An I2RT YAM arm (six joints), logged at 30 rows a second.
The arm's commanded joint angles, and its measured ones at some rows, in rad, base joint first. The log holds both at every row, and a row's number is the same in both.
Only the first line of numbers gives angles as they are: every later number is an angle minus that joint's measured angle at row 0.
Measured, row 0:
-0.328, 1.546, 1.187, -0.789, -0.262, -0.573
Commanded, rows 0 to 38:
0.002, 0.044, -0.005, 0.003, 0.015, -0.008
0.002, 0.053, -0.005, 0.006, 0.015, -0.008
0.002, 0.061, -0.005, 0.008, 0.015, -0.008
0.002, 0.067, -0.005, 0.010, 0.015, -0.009
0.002, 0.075, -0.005, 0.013, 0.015, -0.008
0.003, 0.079, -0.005, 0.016, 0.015, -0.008
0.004, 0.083, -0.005, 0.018, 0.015, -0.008
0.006, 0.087, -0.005, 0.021, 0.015, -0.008
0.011, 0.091, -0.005, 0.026, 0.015, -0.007
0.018, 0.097, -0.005, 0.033, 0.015, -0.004
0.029, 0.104, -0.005, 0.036, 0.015, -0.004
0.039, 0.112, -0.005, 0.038, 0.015, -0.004
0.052, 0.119, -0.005, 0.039, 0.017, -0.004
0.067, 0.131, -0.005, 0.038, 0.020, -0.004
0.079, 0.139, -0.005, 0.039, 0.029, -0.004
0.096, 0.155, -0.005, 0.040, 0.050, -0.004
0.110, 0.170, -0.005, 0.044, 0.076, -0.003
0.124, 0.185, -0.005, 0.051, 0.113, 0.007
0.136, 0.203, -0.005, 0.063, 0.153, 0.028
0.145, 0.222, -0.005, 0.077, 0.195, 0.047
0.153, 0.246, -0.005, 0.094, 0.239, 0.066
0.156, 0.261, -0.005, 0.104, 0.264, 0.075
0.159, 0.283, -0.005, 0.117, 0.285, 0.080
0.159, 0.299, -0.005, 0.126, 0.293, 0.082
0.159, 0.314, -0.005, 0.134, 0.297, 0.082
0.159, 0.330, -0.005, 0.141, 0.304, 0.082
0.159, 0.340, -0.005, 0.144, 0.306, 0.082
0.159, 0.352, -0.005, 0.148, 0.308, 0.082
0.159, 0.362, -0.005, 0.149, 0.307, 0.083
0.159, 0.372, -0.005, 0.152, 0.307, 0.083
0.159, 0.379, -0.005, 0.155, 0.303, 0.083
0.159, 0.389, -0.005, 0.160, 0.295, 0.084
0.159, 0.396, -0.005, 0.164, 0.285, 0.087
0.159, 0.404, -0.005, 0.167, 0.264, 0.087
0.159, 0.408, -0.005, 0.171, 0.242, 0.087
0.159, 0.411, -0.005, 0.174, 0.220, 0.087
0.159, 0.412, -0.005, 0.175, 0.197, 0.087
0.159, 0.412, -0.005, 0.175, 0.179, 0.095
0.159, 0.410, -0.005, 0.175, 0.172, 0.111
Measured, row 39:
0.155, 0.348, 0.000, 0.167, 0.230, 0.078
